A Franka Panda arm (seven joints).
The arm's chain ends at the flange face. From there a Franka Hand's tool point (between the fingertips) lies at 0.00 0.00 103.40 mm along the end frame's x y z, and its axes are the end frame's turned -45 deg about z.
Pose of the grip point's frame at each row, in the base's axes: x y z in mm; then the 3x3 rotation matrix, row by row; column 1 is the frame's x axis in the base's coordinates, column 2 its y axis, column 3 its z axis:
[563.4 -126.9 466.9], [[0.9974 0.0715 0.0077], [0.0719 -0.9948 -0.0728], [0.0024 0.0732 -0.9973]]
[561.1 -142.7 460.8], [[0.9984 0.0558 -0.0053], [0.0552 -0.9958 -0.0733], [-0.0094 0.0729 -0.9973]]
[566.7 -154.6 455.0], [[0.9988 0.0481 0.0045], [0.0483 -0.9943 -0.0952], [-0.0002 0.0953 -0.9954]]
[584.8 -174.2 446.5], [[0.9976 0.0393 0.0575], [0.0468 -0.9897 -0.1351], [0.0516 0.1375 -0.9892]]
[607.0 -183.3 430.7], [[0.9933 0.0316 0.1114], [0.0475 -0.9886 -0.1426], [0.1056 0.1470 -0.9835]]
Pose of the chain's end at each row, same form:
[562.6 -119.4 570.0], [[0.7558 -0.6547 0.0077], [-0.6526 -0.7543 -0.0728], [0.0535 0.0501 -0.9973]]
[561.6 -135.1 563.9], [[0.7454 -0.6665 -0.0053], [-0.6651 -0.7432 -0.0733], [0.0449 0.0582 -0.9973]]
[566.2 -144.8 557.9], [[0.7403 -0.6722 0.0045], [-0.6689 -0.7372 -0.0952], [0.0672 0.0675 -0.9954]]
[578.9 -160.2 548.8], [[0.7332 -0.6776 0.0575], [-0.6667 -0.7329 -0.1351], [0.1337 0.0607 -0.9892]]
[595.5 -168.6 532.4], [[0.7247 -0.6800 0.1114], [-0.6655 -0.7326 -0.1426], [0.1786 0.0293 -0.9835]]

